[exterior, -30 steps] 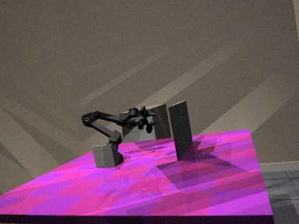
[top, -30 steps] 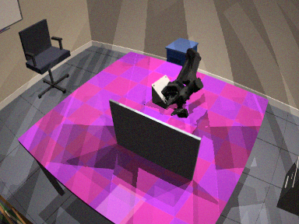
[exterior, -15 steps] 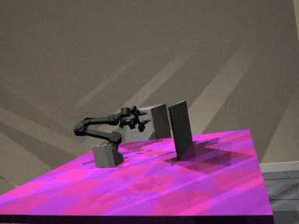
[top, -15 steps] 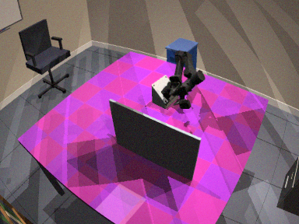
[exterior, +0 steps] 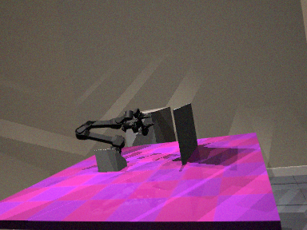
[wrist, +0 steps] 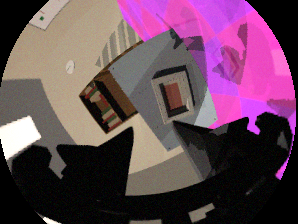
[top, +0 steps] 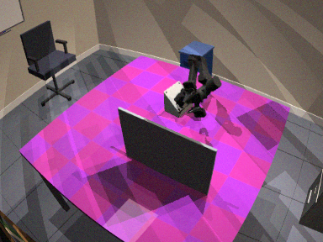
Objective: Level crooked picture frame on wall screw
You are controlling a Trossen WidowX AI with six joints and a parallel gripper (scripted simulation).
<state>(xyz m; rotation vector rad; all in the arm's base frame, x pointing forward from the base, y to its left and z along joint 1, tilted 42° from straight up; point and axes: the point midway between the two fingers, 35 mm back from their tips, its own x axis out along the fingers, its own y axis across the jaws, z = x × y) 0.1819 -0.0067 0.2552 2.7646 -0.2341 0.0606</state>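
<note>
The picture frame is 190 mm ahead of my gripper tip, 20 mm to the left of it and 90 mm below it. Round my gripper tip: grey wall panel 200 mm ahead, 20 mm to the left, 100 mm below.
</note>
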